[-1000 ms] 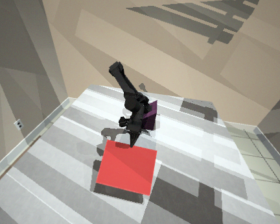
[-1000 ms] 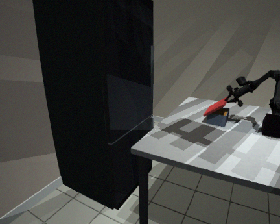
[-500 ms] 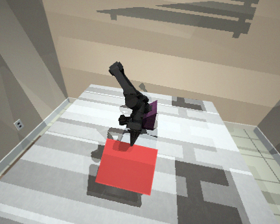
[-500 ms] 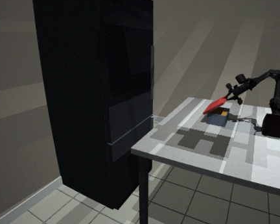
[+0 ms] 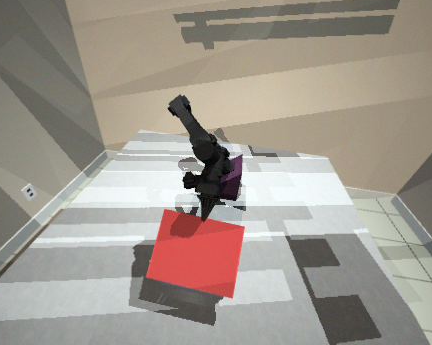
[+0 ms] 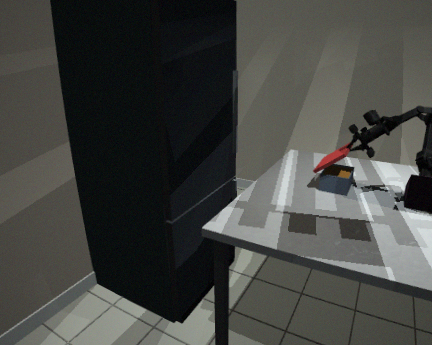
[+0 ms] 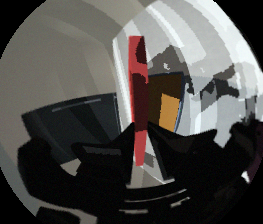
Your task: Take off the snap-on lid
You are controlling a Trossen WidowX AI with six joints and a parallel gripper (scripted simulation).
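Right now my gripper tip is 70 mm short of the lid and 50 mm above it. Also, from my gripper tip: storage box (40 mm ahead, 170 mm below).
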